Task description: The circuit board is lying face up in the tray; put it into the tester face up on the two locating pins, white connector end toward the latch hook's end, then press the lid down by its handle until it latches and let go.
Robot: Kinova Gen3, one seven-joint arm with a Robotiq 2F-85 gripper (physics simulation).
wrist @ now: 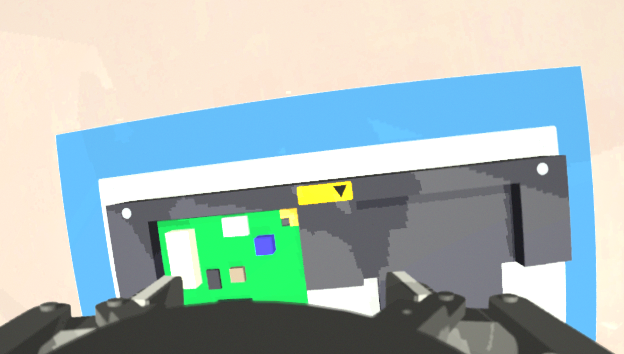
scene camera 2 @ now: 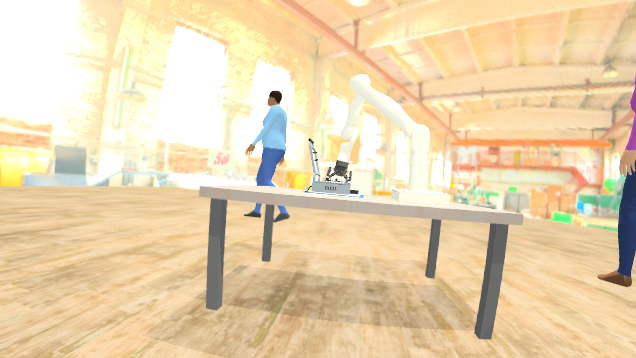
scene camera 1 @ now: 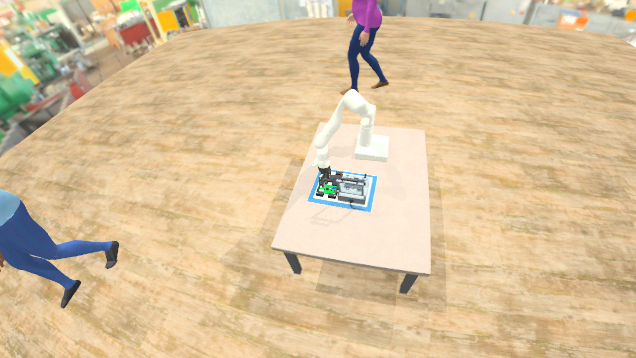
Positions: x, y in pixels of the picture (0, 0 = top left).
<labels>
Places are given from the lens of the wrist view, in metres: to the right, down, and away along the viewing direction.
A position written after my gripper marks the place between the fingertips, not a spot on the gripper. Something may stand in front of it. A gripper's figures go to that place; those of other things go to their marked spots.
my gripper (wrist: 285, 298): -0.01, 0.05, 0.15
green circuit board (wrist: 250, 256): -0.03, 0.04, 0.17
</labels>
